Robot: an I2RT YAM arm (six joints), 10 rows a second.
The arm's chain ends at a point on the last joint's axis. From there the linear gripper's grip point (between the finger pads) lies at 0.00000 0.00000 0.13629 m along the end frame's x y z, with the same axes.
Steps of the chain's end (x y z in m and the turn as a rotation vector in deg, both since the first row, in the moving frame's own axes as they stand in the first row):
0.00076 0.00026 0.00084 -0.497 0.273 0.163
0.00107 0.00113 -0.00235 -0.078 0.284 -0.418
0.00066 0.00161 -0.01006 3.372 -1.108 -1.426
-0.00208 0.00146 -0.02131 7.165 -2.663 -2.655
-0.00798 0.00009 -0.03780 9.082 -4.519 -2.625
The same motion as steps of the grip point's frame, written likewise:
0.00141 0.00144 0.00083 -0.497 0.273 0.163
0.00175 0.00131 -0.00235 -0.078 0.284 -0.418
-0.00207 -0.00637 -0.01032 3.372 -1.108 -1.426
-0.00879 -0.01538 -0.02252 7.165 -2.663 -2.655
-0.01916 -0.02115 -0.03993 9.082 -4.519 -2.625

